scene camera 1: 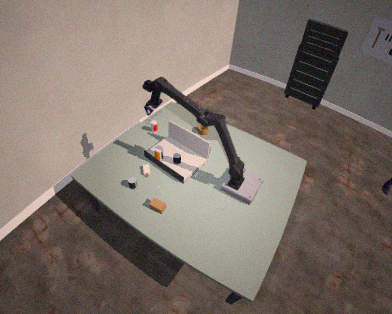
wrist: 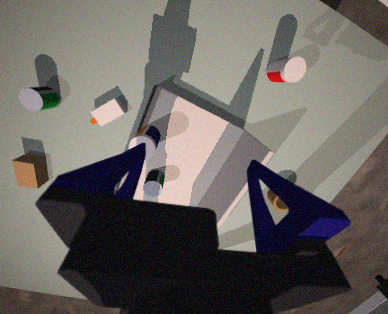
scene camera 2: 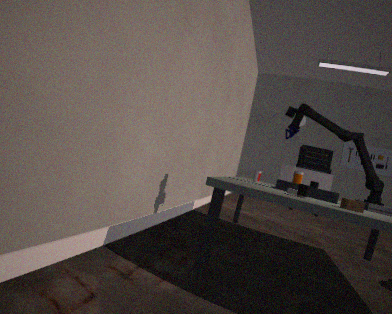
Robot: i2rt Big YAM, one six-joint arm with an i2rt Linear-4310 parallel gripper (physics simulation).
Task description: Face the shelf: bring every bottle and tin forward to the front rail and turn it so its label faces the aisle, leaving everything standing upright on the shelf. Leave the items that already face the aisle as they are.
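Frame: origin at the arm's base, x ahead, y left, z up, level; centimetres.
Where they show: gripper, fingertip midpoint: (scene camera 1: pixel 151 111) (wrist: pixel 199 157) (scene camera 2: pixel 288 138); arm's base, link origin: (scene camera 1: pixel 235 182) (scene camera 2: pixel 373 203).
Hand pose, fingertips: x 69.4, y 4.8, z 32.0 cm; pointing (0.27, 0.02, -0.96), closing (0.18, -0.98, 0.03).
Things, the pixels of their top centre, and the offset from my fingertips.
- dark front rail, top centre: (scene camera 2: pixel 307 186) (scene camera 1: pixel 162 162) dz -30.7, dx -18.0, dy +11.4 cm
- upright white-topped bottle, top centre: (wrist: pixel 142 148) (scene camera 1: pixel 158 148) (scene camera 2: pixel 299 171) dz -22.7, dx -11.3, dy +7.4 cm
- dark tin, top centre: (wrist: pixel 152 189) (scene camera 1: pixel 177 155) (scene camera 2: pixel 315 181) dz -26.6, dx -24.3, dy +2.2 cm
- red-and-white bottle, top centre: (wrist: pixel 295 69) (scene camera 2: pixel 258 170) (scene camera 1: pixel 153 121) dz -27.8, dx +16.9, dy -20.1 cm
- dark tin with green, top centre: (wrist: pixel 30 99) (scene camera 1: pixel 132 180) dz -30.4, dx -11.1, dy +36.6 cm
- white box with orange, top centre: (wrist: pixel 104 114) (scene camera 1: pixel 146 169) dz -34.6, dx -10.3, dy +20.9 cm
- tan block, top centre: (wrist: pixel 25 175) (scene camera 2: pixel 353 200) (scene camera 1: pixel 157 203) dz -32.4, dx -35.9, dy +40.1 cm
- orange ring-like item, top centre: (wrist: pixel 286 201) (scene camera 1: pixel 203 127) dz -32.4, dx -19.1, dy -44.9 cm
The shelf (scene camera 1: pixel 192 161) (wrist: pixel 202 122) has a dark front rail (scene camera 1: pixel 167 168) and a raised back panel (scene camera 1: pixel 189 140). On it an upright white-topped bottle (scene camera 1: pixel 158 154) (scene camera 2: pixel 298 178) (wrist: pixel 149 140) stands close to the rail, its orange patch towards the rail side and dark blue beside it. A dark tin (scene camera 1: pixel 177 158) (scene camera 2: pixel 314 185) (wrist: pixel 154 185) stands upright, set back from the rail; its green patch shows on the back-panel side in the wrist view. My gripper (scene camera 1: pixel 150 109) (scene camera 2: pixel 290 133) (wrist: pixel 199 157) is open and empty, high above the table beyond the shelf. Its finger partly hides the rail.
On the table stand a red-and-white bottle (scene camera 1: pixel 154 126) (scene camera 2: pixel 259 176) (wrist: pixel 287 70), a dark tin with green (scene camera 1: pixel 132 183) (wrist: pixel 40 98), and a white box with orange (scene camera 1: pixel 146 170) (wrist: pixel 108 111). A tan block (scene camera 1: pixel 158 205) (scene camera 2: pixel 352 204) (wrist: pixel 31 171) and an orange ring-like item (scene camera 1: pixel 203 130) also lie there.
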